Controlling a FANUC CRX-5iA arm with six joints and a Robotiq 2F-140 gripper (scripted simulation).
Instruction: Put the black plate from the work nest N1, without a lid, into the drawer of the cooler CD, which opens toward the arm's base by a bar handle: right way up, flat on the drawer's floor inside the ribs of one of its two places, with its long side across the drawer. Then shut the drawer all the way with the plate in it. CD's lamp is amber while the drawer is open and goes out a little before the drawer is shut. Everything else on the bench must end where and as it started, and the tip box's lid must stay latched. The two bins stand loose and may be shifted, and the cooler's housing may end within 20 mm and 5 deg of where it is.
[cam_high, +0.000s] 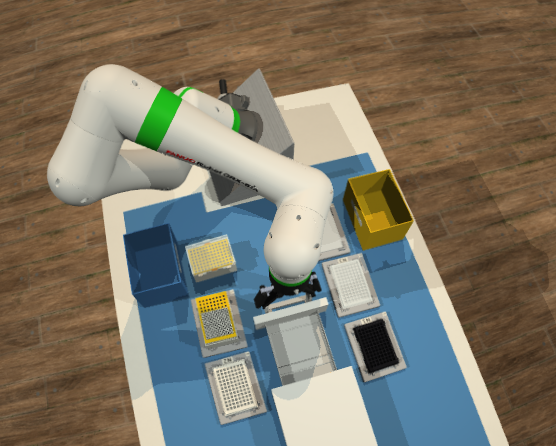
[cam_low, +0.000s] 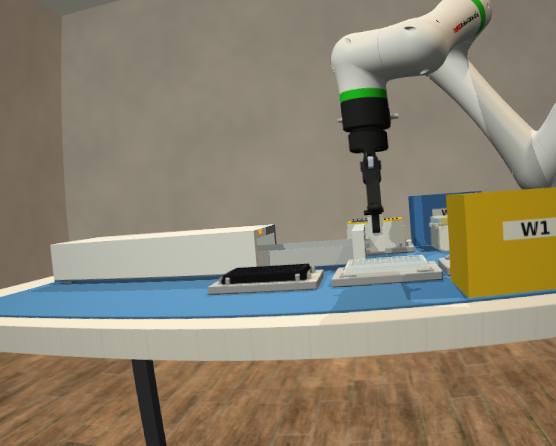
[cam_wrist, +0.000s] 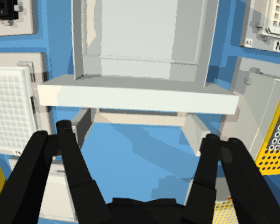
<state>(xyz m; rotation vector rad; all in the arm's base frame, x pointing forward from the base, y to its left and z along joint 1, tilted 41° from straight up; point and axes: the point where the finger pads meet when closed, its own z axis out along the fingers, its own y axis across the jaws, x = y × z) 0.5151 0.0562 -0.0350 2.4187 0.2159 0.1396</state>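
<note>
Right now the black plate is 210 mm to the left of my hand, 150 mm ahead of it and 30 mm below it. Round my hand: cooler CD: 280 mm ahead, 30 mm to the left, 10 mm below; then drawer: 150 mm ahead, 20 mm to the left, 20 mm below; then yellow tip box: 200 mm to the right, 10 mm ahead, 10 mm above.
</note>
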